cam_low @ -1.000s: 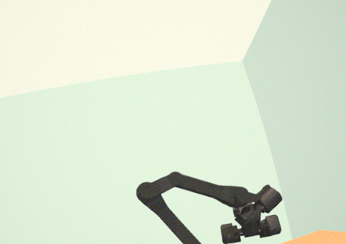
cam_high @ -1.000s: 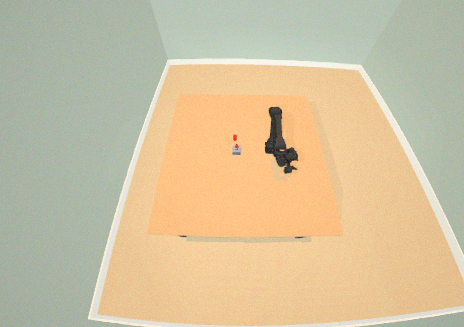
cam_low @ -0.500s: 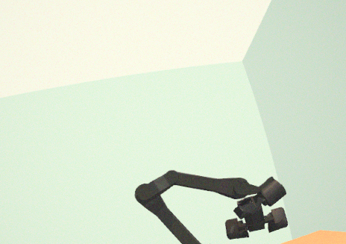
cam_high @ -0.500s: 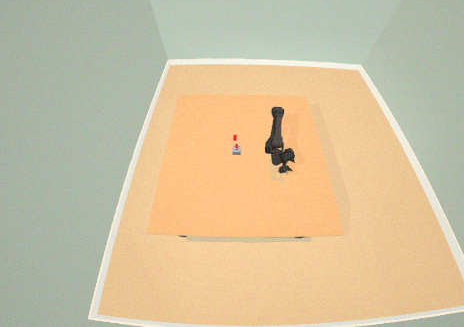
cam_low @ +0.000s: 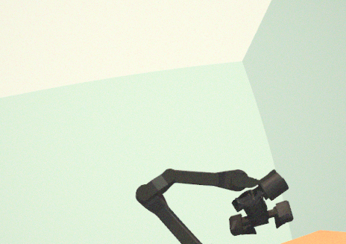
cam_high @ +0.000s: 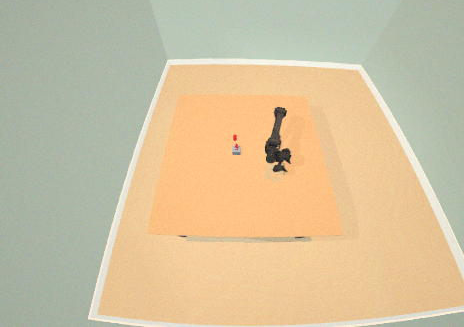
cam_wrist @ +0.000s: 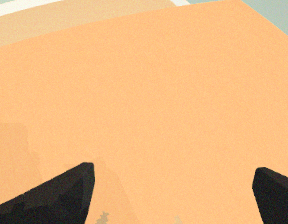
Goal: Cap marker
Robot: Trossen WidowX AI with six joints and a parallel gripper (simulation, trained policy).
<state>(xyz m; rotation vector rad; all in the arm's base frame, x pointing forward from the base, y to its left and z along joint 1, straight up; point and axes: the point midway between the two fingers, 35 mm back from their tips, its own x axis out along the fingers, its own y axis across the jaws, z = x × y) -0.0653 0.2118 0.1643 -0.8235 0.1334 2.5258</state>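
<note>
My gripper tip is 37 cm short of the red cap, 33 cm to the left of it and 12 cm above it.
</note>
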